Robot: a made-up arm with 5 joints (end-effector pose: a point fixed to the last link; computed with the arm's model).
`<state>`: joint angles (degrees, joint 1 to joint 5).
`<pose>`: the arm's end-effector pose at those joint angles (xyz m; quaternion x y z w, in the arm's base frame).
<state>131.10 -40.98 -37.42 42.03 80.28</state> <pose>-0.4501 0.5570 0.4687 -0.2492 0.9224 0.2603 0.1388</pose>
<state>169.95 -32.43 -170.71 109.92 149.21</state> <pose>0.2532 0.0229 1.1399 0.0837 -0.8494 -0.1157 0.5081</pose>
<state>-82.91 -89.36 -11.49 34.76 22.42</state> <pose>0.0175 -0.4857 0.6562 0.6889 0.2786 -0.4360 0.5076</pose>
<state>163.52 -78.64 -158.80 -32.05 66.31</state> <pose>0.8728 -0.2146 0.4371 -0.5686 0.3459 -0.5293 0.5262</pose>
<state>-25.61 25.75 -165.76 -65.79 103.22</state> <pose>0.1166 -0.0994 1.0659 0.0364 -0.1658 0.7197 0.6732</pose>
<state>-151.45 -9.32 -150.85 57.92 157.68</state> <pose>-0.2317 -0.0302 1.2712 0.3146 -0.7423 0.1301 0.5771</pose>
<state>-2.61 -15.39 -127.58 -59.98 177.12</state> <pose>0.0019 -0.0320 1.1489 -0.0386 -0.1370 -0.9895 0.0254</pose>
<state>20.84 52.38 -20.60 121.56 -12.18</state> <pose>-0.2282 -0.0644 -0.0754 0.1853 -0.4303 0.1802 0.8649</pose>
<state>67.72 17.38 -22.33 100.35 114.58</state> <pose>0.0474 0.0838 -0.2008 0.1509 0.4657 -0.8504 0.1929</pose>
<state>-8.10 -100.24 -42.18 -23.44 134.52</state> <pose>-0.1328 -0.0170 1.0261 0.3767 0.0407 0.8624 0.3356</pose>
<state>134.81 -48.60 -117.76 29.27 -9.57</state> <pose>0.0695 -0.0680 1.2822 -0.0784 0.1526 0.9001 0.4006</pose>
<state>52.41 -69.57 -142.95 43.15 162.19</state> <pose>-0.4286 -0.5831 1.0222 -0.2560 -0.2361 -0.8589 0.3756</pose>
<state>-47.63 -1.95 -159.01 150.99 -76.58</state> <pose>0.1227 -0.1706 0.9632 -0.1561 0.9309 -0.1396 0.2994</pose>
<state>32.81 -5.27 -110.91 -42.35 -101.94</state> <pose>0.3333 0.2253 1.0751 -0.1788 -0.1721 -0.4254 0.8703</pose>
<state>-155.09 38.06 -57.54 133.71 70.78</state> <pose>-0.2667 -0.0537 -0.1372 -0.5058 0.0362 -0.3932 0.7669</pose>
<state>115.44 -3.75 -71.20 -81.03 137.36</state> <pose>-0.2106 0.5196 0.6963 -0.1615 -0.4280 -0.6625 0.5932</pose>
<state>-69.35 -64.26 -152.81 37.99 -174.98</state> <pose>-0.3444 0.7153 0.9851 0.2687 -0.0156 0.8640 0.4255</pose>
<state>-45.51 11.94 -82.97 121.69 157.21</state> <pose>0.3648 -0.4565 0.2245 -0.7205 0.2499 0.5423 0.3526</pose>
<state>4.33 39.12 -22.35 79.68 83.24</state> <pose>-0.0960 -0.0227 -0.2833 -0.2685 -0.5070 0.7125 0.4041</pose>
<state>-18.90 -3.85 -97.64 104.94 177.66</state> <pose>0.5883 -0.2449 0.5864 -0.9276 0.2382 0.2357 0.1652</pose>
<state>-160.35 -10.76 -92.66 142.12 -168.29</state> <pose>-0.5292 -0.1077 0.5707 0.0924 0.8487 0.0086 0.5207</pose>
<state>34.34 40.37 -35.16 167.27 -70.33</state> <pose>0.0471 0.0559 -0.0010 0.1002 -0.3006 -0.2089 0.9252</pose>
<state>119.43 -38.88 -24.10 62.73 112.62</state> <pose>-0.2832 0.5643 0.1913 0.0417 0.9643 -0.1158 0.2345</pose>
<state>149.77 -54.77 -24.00 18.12 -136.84</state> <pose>-0.5375 0.3594 0.4998 -0.4843 -0.7204 0.3126 0.3857</pose>
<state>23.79 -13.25 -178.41 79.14 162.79</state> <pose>-0.1544 -0.0917 1.2468 -0.7016 -0.2554 -0.6478 0.1516</pose>
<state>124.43 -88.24 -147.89 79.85 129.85</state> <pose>0.4925 -0.6530 0.7812 -0.1299 -0.4334 -0.6613 0.5984</pose>
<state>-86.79 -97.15 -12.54 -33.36 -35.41</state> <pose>-0.0245 -0.2188 0.8372 0.0307 0.0468 -0.8206 0.5688</pose>
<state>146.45 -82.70 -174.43 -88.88 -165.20</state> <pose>0.6054 -0.3453 0.2020 0.4906 0.7989 -0.2189 0.2705</pose>
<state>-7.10 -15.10 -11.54 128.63 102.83</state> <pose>0.1080 -0.0417 -0.0509 -0.3302 -0.3392 0.7694 0.4288</pose>
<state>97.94 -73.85 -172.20 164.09 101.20</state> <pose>0.0971 -0.5747 0.6647 0.2282 0.8319 0.5058 0.0010</pose>
